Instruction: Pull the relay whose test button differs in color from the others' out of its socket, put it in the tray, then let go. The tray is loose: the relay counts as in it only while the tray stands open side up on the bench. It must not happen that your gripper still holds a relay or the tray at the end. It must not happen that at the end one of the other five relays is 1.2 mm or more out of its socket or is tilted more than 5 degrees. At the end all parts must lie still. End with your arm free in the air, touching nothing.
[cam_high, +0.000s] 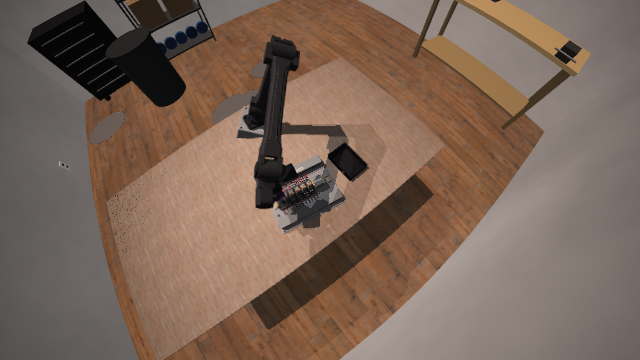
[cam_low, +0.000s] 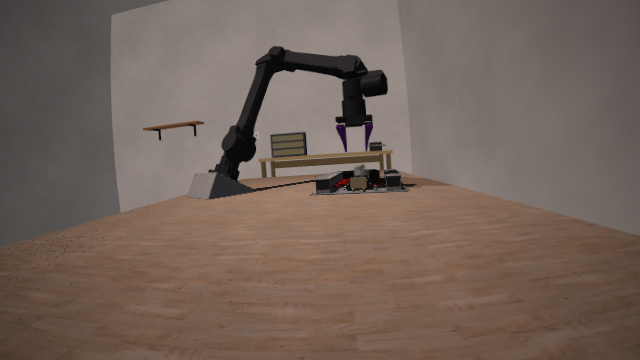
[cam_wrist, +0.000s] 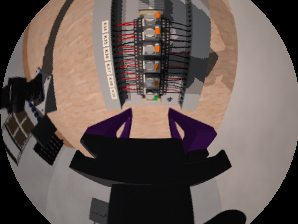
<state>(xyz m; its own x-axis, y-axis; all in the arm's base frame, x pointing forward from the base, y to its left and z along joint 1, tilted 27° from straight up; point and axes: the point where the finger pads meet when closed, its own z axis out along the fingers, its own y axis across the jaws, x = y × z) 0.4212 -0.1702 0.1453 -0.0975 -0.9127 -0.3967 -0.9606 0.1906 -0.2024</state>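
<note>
Now: the relay 7 cm below my hand. From my hand the other things lie so: grey panel (1 cm ahead, 10 cm to the left, 12 cm below); black tray (1 cm ahead, 37 cm to the left, 10 cm below).
</note>
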